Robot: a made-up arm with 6 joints. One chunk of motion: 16 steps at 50 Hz.
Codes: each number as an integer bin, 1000 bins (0 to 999) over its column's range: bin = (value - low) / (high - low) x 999, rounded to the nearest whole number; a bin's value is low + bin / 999 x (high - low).
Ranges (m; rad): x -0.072..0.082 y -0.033..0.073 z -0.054..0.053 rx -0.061..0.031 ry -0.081..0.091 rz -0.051..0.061
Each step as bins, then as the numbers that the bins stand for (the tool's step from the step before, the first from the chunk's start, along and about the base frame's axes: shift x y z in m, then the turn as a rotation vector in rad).
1 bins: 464 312 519 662 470 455
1 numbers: -0.00047 0.00011 0.00159 -0.00004 -0.00008 0.00001
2 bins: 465 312 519 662 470 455
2 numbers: -0.00032 0.00011 0.00159 -0.00004 -0.00008 0.00001
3 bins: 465 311 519 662 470 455
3 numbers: -0.00032 0.00000 0.00159 -0.00004 -0.00008 0.00001
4 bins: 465 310 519 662 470 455
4 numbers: -0.00032 -0.00011 0.00159 -0.00004 -0.00008 0.00001
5 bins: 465 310 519 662 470 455
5 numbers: -0.00032 -0.00011 0.00159 -0.00004 -0.00008 0.00001
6 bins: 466 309 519 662 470 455
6 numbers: -0.00016 -0.00021 0.00159 -0.00004 -0.00008 0.00001
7 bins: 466 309 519 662 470 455
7 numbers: -0.00016 -0.00021 0.00159 -0.00004 -0.00008 0.00001
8 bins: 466 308 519 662 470 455
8 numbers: -0.00016 -0.00032 0.00159 -0.00004 -0.00008 0.00001
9 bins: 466 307 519 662 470 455
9 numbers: -0.00016 -0.00043 0.00159 -0.00004 -0.00008 0.00001
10 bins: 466 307 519 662 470 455
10 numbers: -0.00016 -0.00043 0.00159 -0.00004 -0.00008 0.00001
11 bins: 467 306 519 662 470 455
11 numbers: -0.00001 -0.00053 0.00159 -0.00004 -0.00008 0.00001
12 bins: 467 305 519 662 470 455
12 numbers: -0.00001 -0.00064 0.00159 -0.00004 -0.00008 0.00001
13 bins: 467 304 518 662 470 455
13 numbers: -0.00001 -0.00074 0.00148 -0.00004 -0.00008 0.00001
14 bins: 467 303 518 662 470 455
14 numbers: -0.00001 -0.00085 0.00148 -0.00004 -0.00008 0.00001
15 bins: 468 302 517 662 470 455
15 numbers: 0.00014 -0.00096 0.00137 -0.00004 -0.00008 0.00001
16 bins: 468 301 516 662 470 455
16 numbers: 0.00014 -0.00106 0.00127 -0.00004 -0.00008 0.00001
